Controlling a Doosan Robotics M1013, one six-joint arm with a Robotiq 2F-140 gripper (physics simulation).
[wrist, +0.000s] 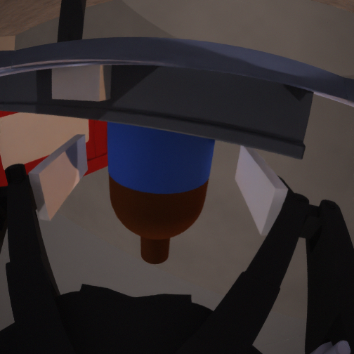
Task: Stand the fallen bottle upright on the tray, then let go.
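Note:
The bottle (159, 165), brown with a broad blue band, is between the fingers in the middle of the wrist view. Its neck points to the bottom of the view and its axis runs nearly straight up and down the picture. Its base is hidden behind a dark grey wall with a lip, which looks like the side of the tray (210, 107). My gripper (160, 156) is open, with one pale pad on each side of the bottle and a visible gap between each pad and the bottle.
A red object with a cream panel (42, 137) is at the left, behind the left pad. A curved blue-grey band (165, 50) crosses the upper part of the view. A small pale block (75, 84) shows at the upper left, below a dark upright bar (71, 20).

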